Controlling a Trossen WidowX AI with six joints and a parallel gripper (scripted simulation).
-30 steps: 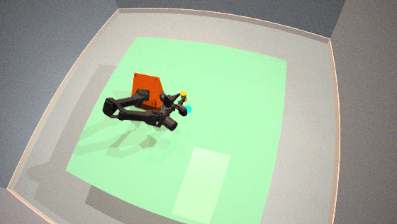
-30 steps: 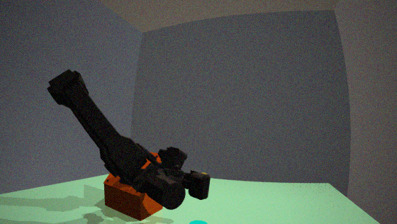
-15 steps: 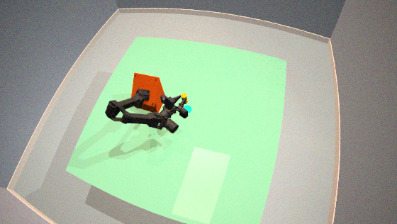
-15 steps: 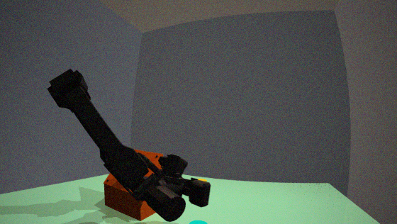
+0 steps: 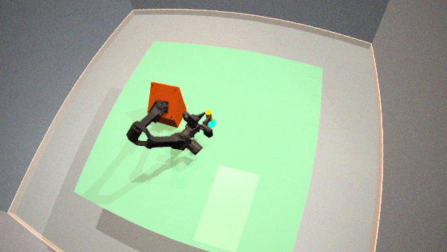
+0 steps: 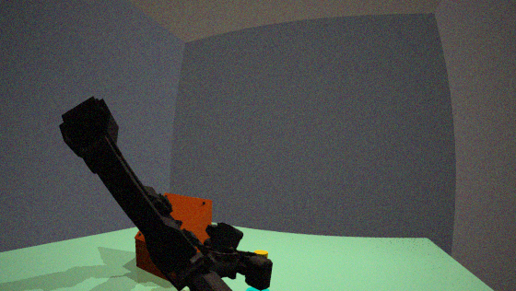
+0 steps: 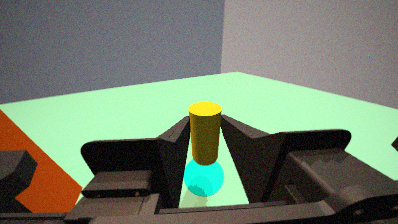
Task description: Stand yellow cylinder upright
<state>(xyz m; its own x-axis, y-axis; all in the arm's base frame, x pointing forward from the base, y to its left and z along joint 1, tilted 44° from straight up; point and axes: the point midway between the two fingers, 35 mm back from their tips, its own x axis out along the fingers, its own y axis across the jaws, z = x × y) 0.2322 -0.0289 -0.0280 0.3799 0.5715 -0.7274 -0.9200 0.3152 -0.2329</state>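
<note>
Now: the cyan circle 100 mm below my gripper tip. From my gripper tip the other things lie so: yellow tall cylinder 20 mm below.
</note>
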